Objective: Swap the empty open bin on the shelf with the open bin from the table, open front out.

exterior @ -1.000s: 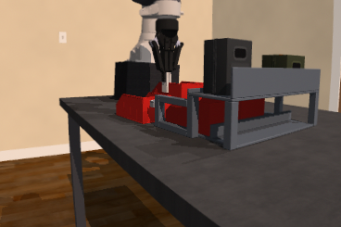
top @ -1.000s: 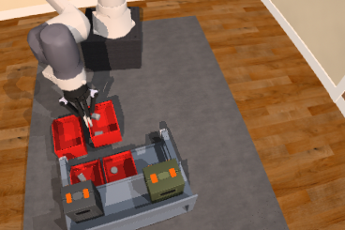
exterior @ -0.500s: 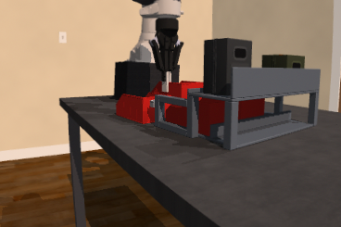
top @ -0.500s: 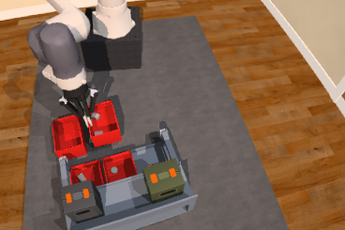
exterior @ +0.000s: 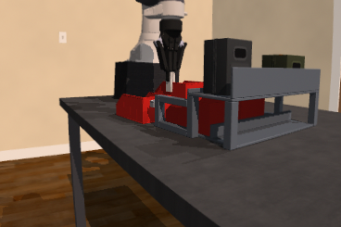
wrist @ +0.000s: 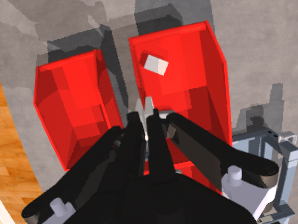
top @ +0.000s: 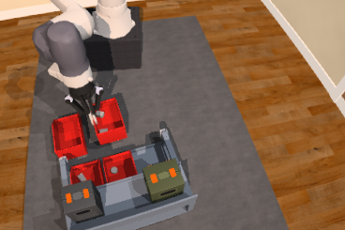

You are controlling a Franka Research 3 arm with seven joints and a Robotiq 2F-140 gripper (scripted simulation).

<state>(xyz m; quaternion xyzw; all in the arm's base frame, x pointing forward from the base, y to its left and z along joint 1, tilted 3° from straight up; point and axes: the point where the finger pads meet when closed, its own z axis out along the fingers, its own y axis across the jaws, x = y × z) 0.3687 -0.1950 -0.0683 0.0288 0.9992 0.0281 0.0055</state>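
Now: the shelf lip 130 mm ahead of my hand, 40 mm to the left of it and 100 mm below it. Also, from my hand: grey box 310 mm ahead, 100 mm to the right, 50 mm above; olive box 330 mm ahead, 130 mm to the left, 40 mm above.
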